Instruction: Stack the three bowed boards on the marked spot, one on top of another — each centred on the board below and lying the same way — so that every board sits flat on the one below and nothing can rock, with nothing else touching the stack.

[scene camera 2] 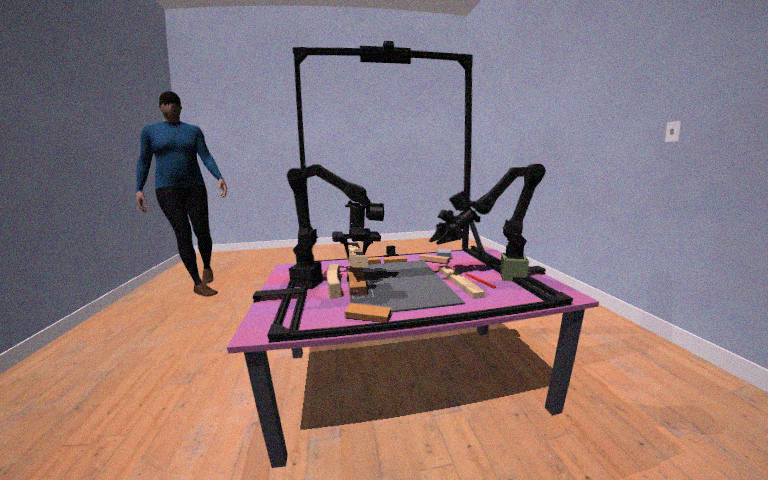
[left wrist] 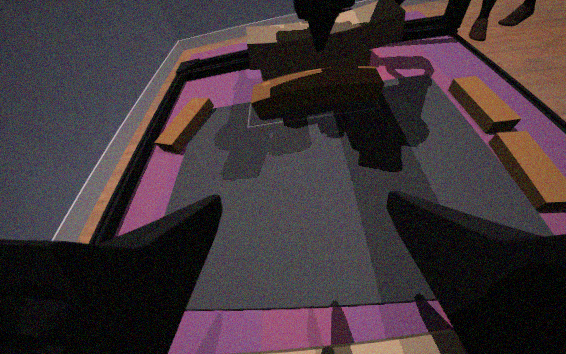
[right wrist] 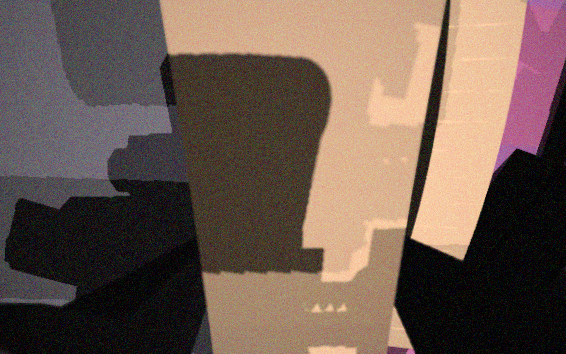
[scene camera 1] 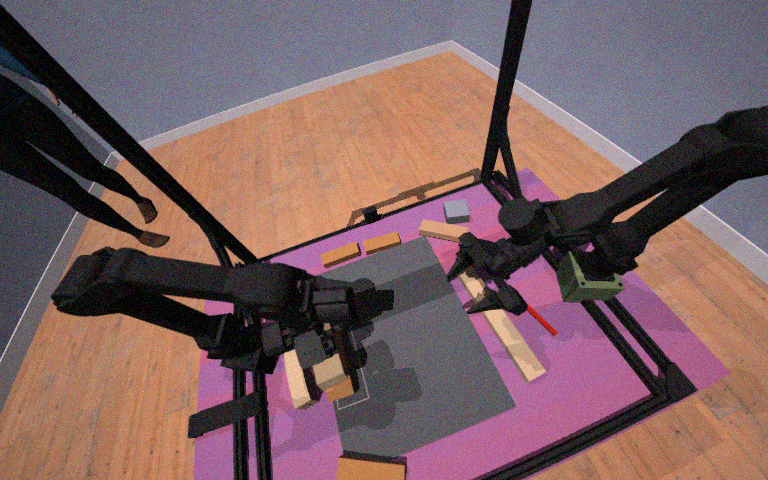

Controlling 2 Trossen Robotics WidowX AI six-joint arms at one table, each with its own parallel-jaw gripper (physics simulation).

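Places are measured from the left arm's base along level axes (x ahead, y up, z right), in metres.
Pixels of known places: left gripper, fingertip midpoint: [scene camera 2: 432, 242] [left wrist: 304, 201] [scene camera 1: 456, 294]; right gripper, fingertip midpoint: [left wrist: 315, 41] [right wrist: 297, 243]; left arm's base, link origin: [scene camera 2: 514, 256] [scene camera 1: 595, 268]; right arm's base, link origin: [scene camera 2: 305, 265] [scene camera 1: 243, 346].
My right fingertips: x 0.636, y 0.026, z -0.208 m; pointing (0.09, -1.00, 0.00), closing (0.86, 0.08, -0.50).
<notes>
For each thing: its top centre in the pictures, then the offset to it from my right fingertips.
- orange-brown bowed board, top centre: [left wrist: 311, 78] [scene camera 1: 330, 345] [scene camera 2: 356, 272] dy -0.063, dx -0.003, dz -0.010 m
- long pale bar, top centre: [scene camera 1: 495, 314] [scene camera 2: 459, 277] dy -0.096, dx -0.406, dz +0.107 m
- red stick, top centre: [scene camera 1: 527, 306] [scene camera 2: 479, 279] dy -0.112, dx -0.492, dz +0.138 m
- short pale piece, top centre: [scene camera 1: 443, 228] [scene camera 2: 434, 255] dy -0.090, dx -0.277, dz +0.372 m
- grey block, top centre: [scene camera 1: 456, 208] [scene camera 2: 444, 250] dy -0.082, dx -0.319, dz +0.448 m
An orange-brown bowed board [scene camera 1: 341, 391] [scene camera 2: 357, 283] [left wrist: 320, 95] lies on the marked spot, whose white outline [scene camera 1: 353, 404] [left wrist: 265, 125] shows along one side. My right gripper [scene camera 2: 356, 251] [right wrist: 297, 243] is shut on a pale bowed board [scene camera 1: 330, 370] [left wrist: 280, 55] [right wrist: 365, 175] over the orange-brown one; whether the two touch is unclear. Another pale bowed board [scene camera 1: 297, 382] [scene camera 2: 334, 280] [right wrist: 475, 125] stands on the pink table, left of the spot in the scene views. My left gripper [scene camera 1: 459, 294] [scene camera 2: 434, 240] [left wrist: 304, 201] is open and empty, raised over the right side of the table.
Two orange blocks [scene camera 1: 339, 254] [scene camera 1: 382, 243] lie along the grey mat's far edge, another [scene camera 1: 370, 469] [scene camera 2: 368, 312] at its near edge. A long pale bar [scene camera 1: 512, 339] [scene camera 2: 468, 285], a red stick [scene camera 1: 542, 319], a short pale piece [scene camera 1: 441, 230] and a grey block [scene camera 1: 455, 210] lie right.
</notes>
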